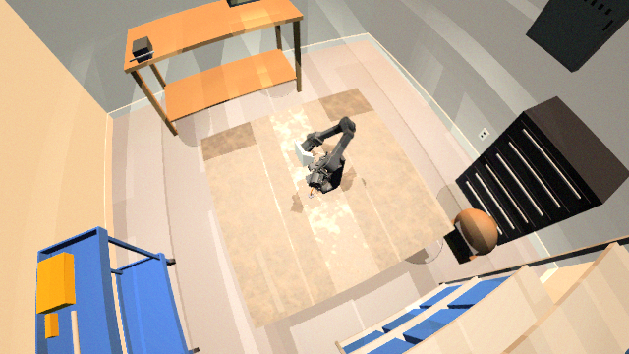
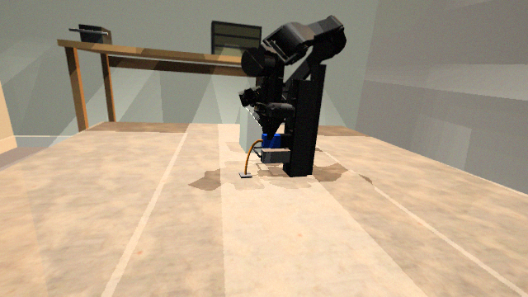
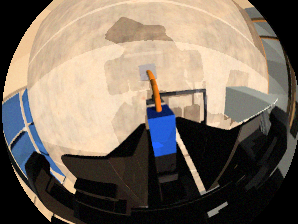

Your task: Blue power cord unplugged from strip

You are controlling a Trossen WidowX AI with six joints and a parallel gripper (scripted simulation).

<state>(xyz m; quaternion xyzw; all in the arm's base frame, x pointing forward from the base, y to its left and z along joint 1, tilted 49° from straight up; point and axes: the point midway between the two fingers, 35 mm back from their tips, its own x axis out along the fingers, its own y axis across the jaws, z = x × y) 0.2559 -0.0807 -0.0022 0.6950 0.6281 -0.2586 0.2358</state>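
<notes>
The blue plug is 30 mm to the left of my gripper tip.
</notes>
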